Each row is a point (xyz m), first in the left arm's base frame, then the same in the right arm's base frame.
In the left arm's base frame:
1: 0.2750 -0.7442 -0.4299
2: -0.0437 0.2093 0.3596
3: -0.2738 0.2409 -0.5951
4: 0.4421 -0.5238 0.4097
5: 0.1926 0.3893 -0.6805
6: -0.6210 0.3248 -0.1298
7: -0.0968 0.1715 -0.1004
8: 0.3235 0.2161 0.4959
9: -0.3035 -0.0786 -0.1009
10: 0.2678 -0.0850 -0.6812
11: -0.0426 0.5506 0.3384
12: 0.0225 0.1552 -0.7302
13: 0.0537 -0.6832 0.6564
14: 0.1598 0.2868 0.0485
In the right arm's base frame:
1: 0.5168 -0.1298 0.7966
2: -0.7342 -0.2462 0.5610
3: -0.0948 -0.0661 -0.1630
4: -0.2220 -0.2040 1.2764
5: -0.1056 0.4110 -0.0247
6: -0.5082 -0.4811 -0.1317
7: -0.3849 -0.1367 0.2749
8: -0.8101 0.0043 0.8525
9: -0.2237 -0.4177 0.2919
10: 0.2326 0.2567 0.2793
11: -0.9583 -0.0823 0.3613
12: 0.0819 0.1851 -0.0247
13: -0.3125 -0.6824 1.2863
14: -0.5535 0.0688 0.4500

